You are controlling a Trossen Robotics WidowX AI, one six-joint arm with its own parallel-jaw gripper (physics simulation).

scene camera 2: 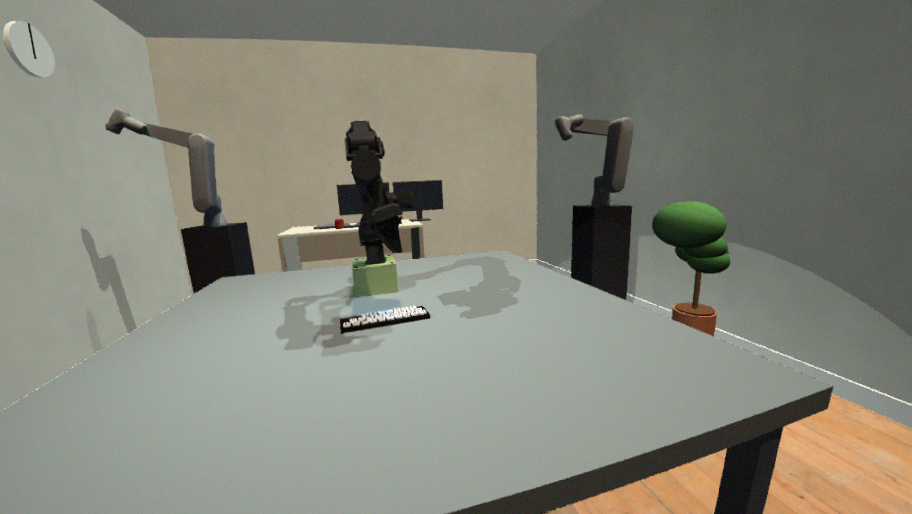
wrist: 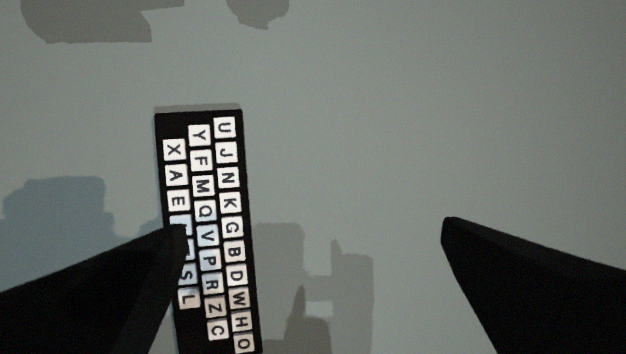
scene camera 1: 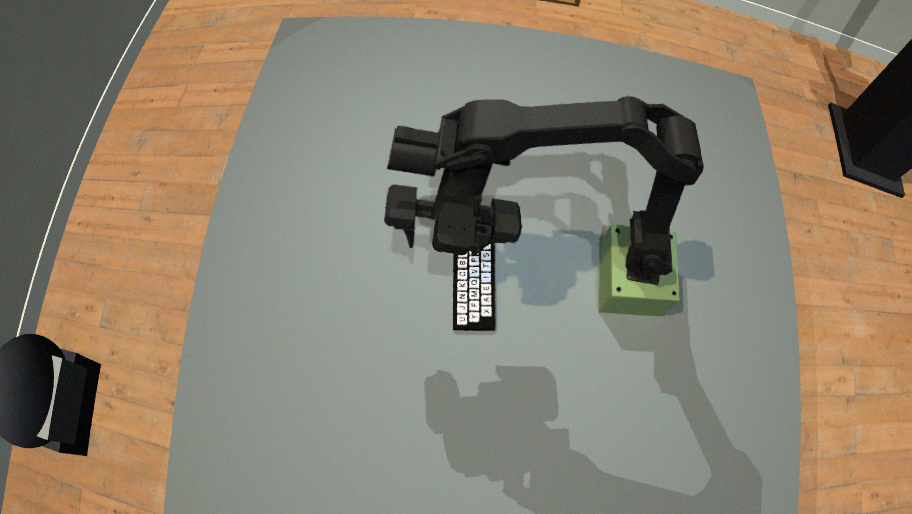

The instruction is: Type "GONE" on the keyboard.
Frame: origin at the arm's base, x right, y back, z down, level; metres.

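Where they show: gripper, between the fingertips: (scene camera 2: 397, 252) (wrist: 316, 233); arm's base, origin of its link: (scene camera 2: 375, 261) (scene camera 1: 643, 265).
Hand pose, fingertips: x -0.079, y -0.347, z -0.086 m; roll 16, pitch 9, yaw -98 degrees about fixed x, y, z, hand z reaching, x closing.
Each offset is from my fingertips to the top centre of the thing. Level surfaces: height alone.
The black keyboard @(dx +0.045, dy +0.051, dz +0.166 m) (scene camera 1: 491, 324) (scene camera 2: 385, 319) (wrist: 167, 122) with white keys lies flat on the table. In the wrist view, its G key @(dx +0.031, dy +0.032, dz +0.166 m) (wrist: 232, 227), N key @(dx -0.009, dy +0.040, dz +0.166 m) (wrist: 228, 177) and E key @(dx +0.013, dy +0.078, dz +0.166 m) (wrist: 178, 201) are readable, and the O key @(dx +0.133, dy +0.013, dz +0.166 m) (wrist: 244, 344) is at the bottom edge. My gripper (wrist: 316, 233) is open and empty, raised above the table. In the wrist view its left finger covers part of the row between E and S; its right finger is over table surface. In scene camera 1 the arm hides the keyboard's upper end.
My arm's green base block (scene camera 1: 638, 303) (scene camera 2: 375, 279) stands on the grey table @(dz +0.182 m) (scene camera 1: 306, 319) (scene camera 2: 447, 408), on the far side of the keyboard in scene camera 2. Arm shadows fall across the table. A potted plant (scene camera 2: 689, 224) and two other arms on dark pedestals stand beyond the table.
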